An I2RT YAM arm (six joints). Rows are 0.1 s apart.
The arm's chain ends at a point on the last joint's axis. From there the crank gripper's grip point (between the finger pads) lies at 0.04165 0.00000 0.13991 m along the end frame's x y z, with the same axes.
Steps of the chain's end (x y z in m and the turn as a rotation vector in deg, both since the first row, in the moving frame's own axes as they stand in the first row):
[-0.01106 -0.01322 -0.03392 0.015 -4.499 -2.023]
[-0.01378 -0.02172 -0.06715 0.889 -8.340 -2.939]
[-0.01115 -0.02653 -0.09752 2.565 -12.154 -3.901]
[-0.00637 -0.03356 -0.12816 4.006 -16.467 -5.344]
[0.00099 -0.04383 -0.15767 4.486 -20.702 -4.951]
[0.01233 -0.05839 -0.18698 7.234 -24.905 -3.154]
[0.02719 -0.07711 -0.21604 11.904 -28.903 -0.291]
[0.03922 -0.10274 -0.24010 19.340 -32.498 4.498]
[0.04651 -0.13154 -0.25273 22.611 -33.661 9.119]
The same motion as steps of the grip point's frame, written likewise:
[-0.02219 -0.01453 -0.03108 0.015 -4.499 -2.023]
[-0.03461 -0.02554 -0.06262 0.889 -8.340 -2.939]
[-0.04182 -0.03474 -0.09210 2.565 -12.154 -3.901]
[-0.04828 -0.04556 -0.12259 4.006 -16.467 -5.344]
[-0.05166 -0.05646 -0.15257 4.486 -20.702 -4.951]
[-0.05081 -0.07714 -0.18372 7.234 -24.905 -3.154]
[-0.04518 -0.10691 -0.21639 11.904 -28.903 -0.291]
[-0.03921 -0.15037 -0.24702 19.340 -32.498 4.498]
[-0.03184 -0.18685 -0.26263 22.611 -33.661 9.119]

